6 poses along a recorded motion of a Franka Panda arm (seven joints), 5.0 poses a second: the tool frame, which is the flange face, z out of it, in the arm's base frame.
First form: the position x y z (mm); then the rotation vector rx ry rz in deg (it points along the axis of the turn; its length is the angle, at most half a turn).
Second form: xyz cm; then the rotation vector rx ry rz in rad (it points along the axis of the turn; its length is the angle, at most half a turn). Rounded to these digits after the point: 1 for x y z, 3 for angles.
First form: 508 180 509 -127.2 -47.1 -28.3
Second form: 50.8 18.0 50.9 -2.220 -0.822 -0.494
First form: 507 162 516 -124.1 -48.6 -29.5
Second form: 50.7 16.2 51.6 -2.166 -0.848 -0.515
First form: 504 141 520 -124.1 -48.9 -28.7
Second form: 50.4 14.1 52.0 -2.166 -0.853 -0.501
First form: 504 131 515 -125.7 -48.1 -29.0
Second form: 50.4 13.1 51.5 -2.194 -0.840 -0.506
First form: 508 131 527 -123.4 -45.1 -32.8
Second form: 50.8 13.1 52.7 -2.154 -0.787 -0.572
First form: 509 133 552 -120.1 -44.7 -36.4
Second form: 50.9 13.3 55.2 -2.096 -0.780 -0.635
